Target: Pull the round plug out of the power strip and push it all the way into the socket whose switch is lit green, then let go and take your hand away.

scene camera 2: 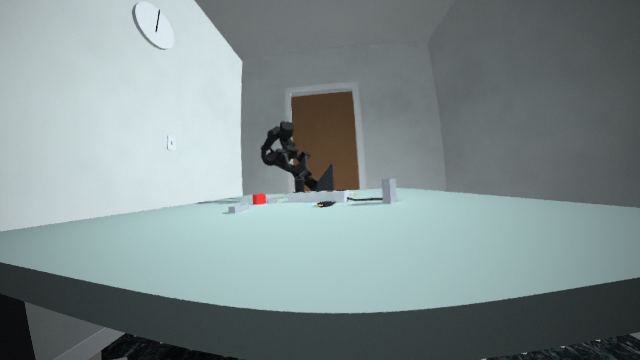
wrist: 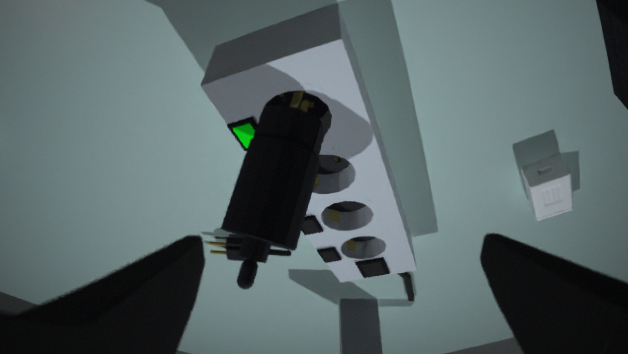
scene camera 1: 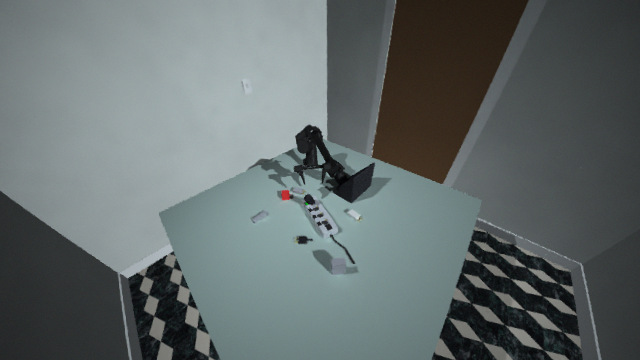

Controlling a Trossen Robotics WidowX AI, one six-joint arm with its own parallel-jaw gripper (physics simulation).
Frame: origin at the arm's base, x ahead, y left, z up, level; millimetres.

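Seen in the pictures: gripper, fingertip midpoint: [scene camera 2: 298, 170] [wrist: 345, 249] [scene camera 1: 313, 184]; arm's base, link origin: [scene camera 2: 315, 186] [scene camera 1: 344, 182].
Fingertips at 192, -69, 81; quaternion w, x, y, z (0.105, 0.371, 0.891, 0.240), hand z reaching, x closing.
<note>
Pixels of each thing's top centre, then the offset from my fingertips to it, as dx, dy, dz.
- round black plug, top centre: [wrist: 273, 245] [scene camera 2: 299, 175] [scene camera 1: 309, 193] +49, +10, -26
- white power strip, top centre: [wrist: 341, 208] [scene camera 2: 317, 191] [scene camera 1: 318, 212] +72, +85, -95
- red cube, top centre: [scene camera 2: 258, 194] [scene camera 1: 285, 192] +66, -165, -97
- grey bar, top centre: [scene camera 2: 238, 205] [scene camera 1: 259, 215] +257, -160, -117
- loose black plug, top centre: [wrist: 234, 255] [scene camera 1: 300, 239] +229, +100, -124
- white adapter, top centre: [wrist: 554, 205] [scene camera 1: 355, 214] -40, +233, -115
- grey block, top centre: [scene camera 2: 388, 178] [scene camera 1: 338, 261] +243, +313, -61
The round black plug [scene camera 1: 309, 199] [wrist: 275, 175] stands upright at the end socket of the white power strip [scene camera 1: 329, 228] [scene camera 2: 317, 197] [wrist: 310, 67], the socket beside the green-lit switch [scene camera 1: 306, 204] [wrist: 244, 134]. Brass shows at its base in the wrist view; I cannot tell how deep it sits. Three open sockets show along the strip. My gripper [scene camera 1: 313, 183] [wrist: 345, 249] is wide open and empty, above and behind that end of the strip. In the wrist view the plug appears between the fingers, nearer the left one, but touches neither. The plug is not distinct in scene camera 2.
A dark upright panel [scene camera 1: 356, 184] [scene camera 2: 326, 179] stands beside the arm. A red cube [scene camera 1: 285, 195] [scene camera 2: 259, 199], a grey bar [scene camera 1: 259, 216], a loose black plug [scene camera 1: 302, 240] [wrist: 232, 250], a white adapter [scene camera 1: 354, 215] [wrist: 550, 195] and a grey block [scene camera 1: 338, 266] [scene camera 2: 389, 191] surround the strip.
</note>
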